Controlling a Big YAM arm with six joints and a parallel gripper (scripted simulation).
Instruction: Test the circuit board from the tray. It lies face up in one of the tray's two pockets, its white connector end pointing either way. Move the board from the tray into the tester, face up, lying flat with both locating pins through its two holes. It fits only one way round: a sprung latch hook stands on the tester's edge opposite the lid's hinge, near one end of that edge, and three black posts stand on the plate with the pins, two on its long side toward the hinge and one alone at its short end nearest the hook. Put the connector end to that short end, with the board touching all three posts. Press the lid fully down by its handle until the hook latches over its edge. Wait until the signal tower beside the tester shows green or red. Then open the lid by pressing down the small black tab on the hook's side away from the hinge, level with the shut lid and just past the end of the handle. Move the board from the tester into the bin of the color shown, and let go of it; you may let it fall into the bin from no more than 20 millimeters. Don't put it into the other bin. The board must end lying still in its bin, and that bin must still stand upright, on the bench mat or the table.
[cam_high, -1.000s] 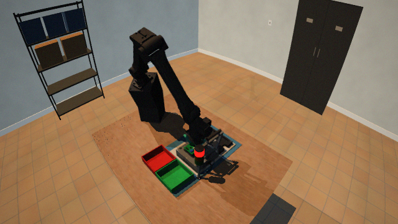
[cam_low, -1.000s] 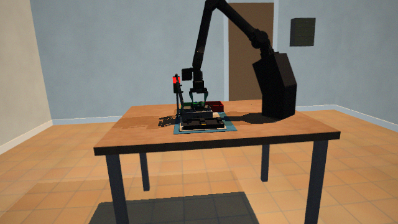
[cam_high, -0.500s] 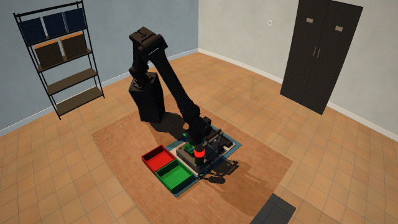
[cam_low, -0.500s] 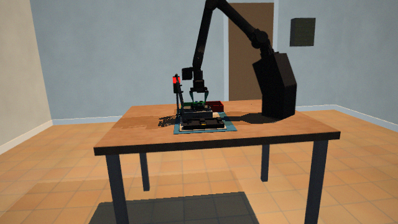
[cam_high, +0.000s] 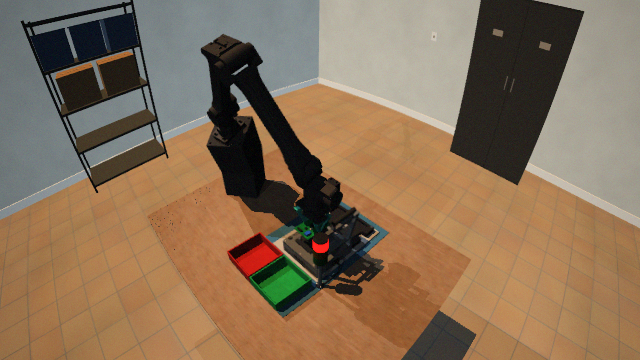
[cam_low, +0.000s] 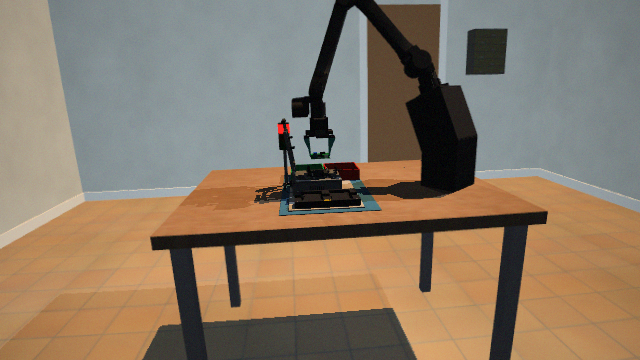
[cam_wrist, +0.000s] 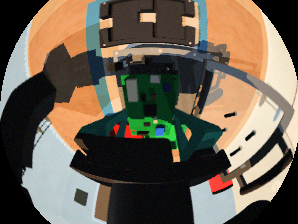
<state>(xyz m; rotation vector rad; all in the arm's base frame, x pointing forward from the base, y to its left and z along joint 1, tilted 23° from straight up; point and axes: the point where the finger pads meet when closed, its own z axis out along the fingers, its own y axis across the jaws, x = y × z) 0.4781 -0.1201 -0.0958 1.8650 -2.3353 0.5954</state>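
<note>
My hand is 150 mm past the red bin, 160 mm to the left of it and 130 mm above it. The rest, counted from my hand: green bin (200 mm to the right, 130 mm below); then tester lid (110 mm ahead, 20 mm to the right, 50 mm above); then green circuit board (right at my hand).
</note>
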